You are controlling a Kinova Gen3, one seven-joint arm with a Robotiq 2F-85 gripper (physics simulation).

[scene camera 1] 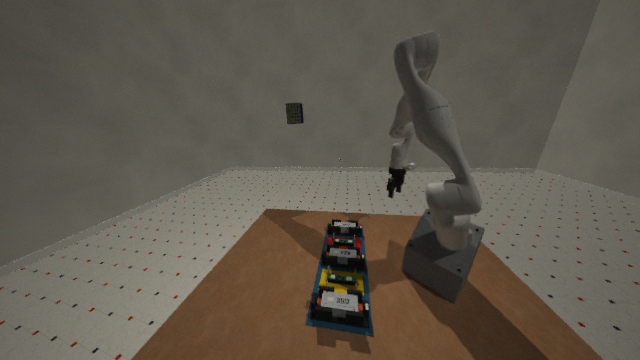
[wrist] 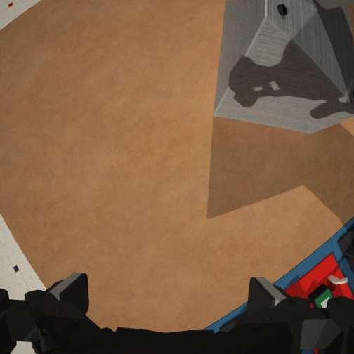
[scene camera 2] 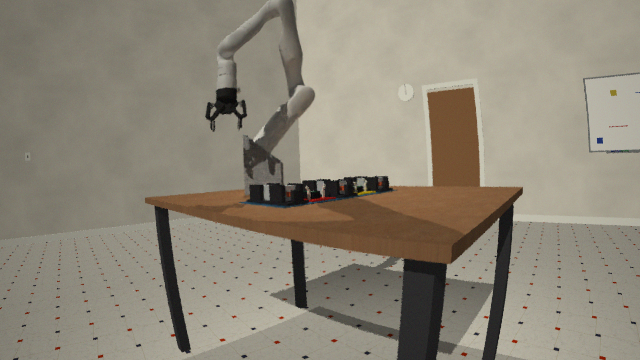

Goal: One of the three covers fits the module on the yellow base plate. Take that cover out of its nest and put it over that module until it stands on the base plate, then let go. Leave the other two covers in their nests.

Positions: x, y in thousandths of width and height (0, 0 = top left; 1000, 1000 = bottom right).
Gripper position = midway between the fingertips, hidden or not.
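Note:
A grey cover (scene camera 1: 530, 840) is part of the scene, and so is a blue board (scene camera 1: 555, 896). The gripper (scene camera 2: 354, 362) can be seen there too, and it also appears in the wrist view (wrist: 473, 835).

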